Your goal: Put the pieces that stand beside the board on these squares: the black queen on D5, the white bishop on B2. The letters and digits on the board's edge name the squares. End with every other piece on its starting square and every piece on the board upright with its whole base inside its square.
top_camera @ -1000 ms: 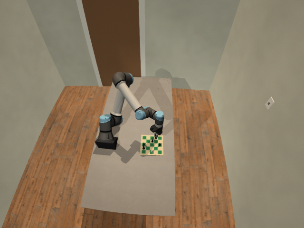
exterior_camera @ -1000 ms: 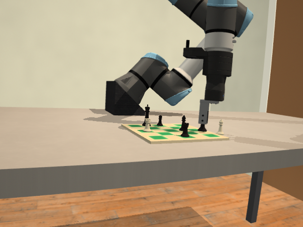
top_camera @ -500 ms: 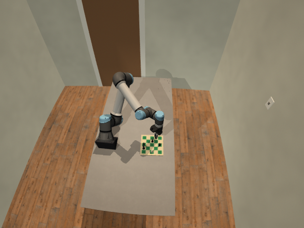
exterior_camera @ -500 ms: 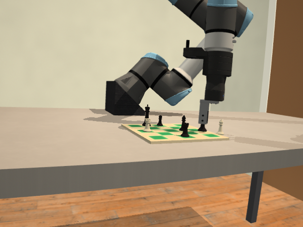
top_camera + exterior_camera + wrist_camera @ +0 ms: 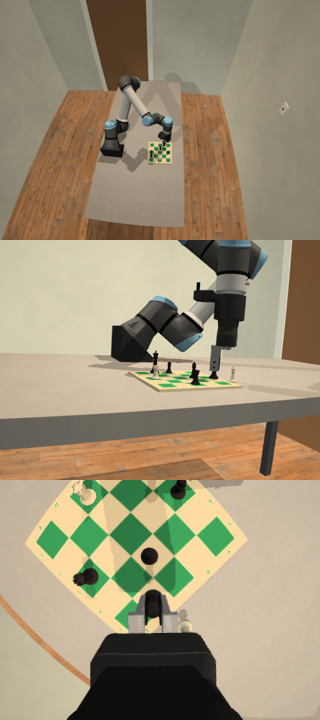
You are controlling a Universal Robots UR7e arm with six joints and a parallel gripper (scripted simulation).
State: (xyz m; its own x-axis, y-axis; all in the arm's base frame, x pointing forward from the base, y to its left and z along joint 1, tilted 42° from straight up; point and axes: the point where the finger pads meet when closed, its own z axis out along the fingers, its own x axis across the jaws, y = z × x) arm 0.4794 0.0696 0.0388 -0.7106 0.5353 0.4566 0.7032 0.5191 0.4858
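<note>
The black queen is 1 cm below my hand. From my hand the other things lie so: chessboard: 8 cm to the right, 5 cm below, 4 cm behind; black pawn: 12 cm behind, 7 cm to the right, 3 cm below; black king: 12 cm to the right, 12 cm behind, 1 cm below.
</note>
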